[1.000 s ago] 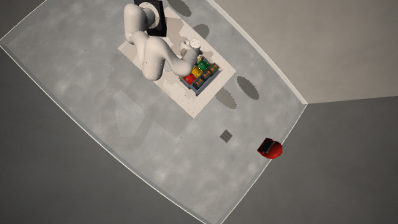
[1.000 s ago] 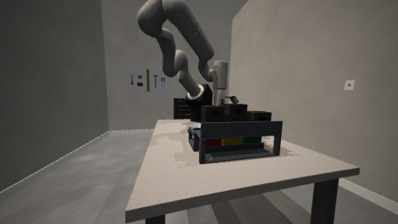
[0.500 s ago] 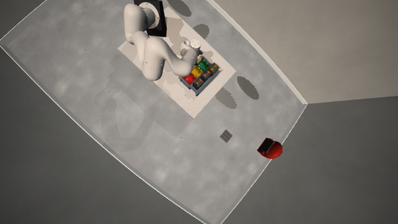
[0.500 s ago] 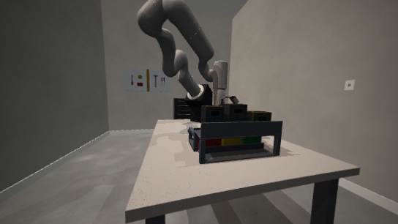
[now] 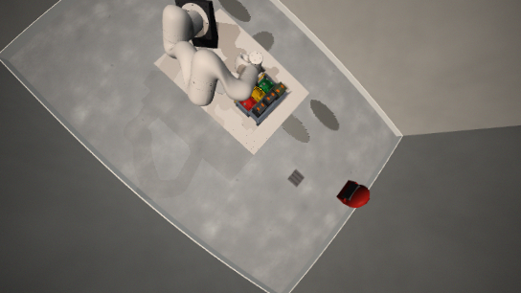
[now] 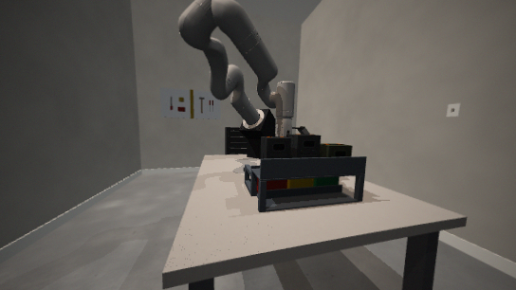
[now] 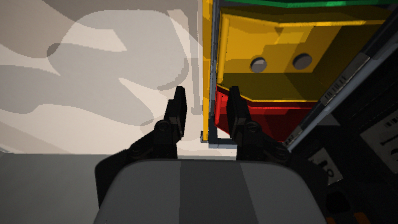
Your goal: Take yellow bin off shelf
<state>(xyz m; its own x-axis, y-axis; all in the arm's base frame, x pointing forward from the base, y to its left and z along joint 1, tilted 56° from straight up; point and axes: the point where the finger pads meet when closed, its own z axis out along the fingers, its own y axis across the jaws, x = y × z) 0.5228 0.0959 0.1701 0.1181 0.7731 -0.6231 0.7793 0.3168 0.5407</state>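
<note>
Right now the thin yellow strip is 9 cm below my hand. Round my hand: red bin 13 cm to the right, 10 cm below, 9 cm ahead; then green bin 12 cm ahead, 10 cm to the left, 10 cm below; then yellow bin 10 cm below, 10 cm ahead, 2 cm to the right.
</note>
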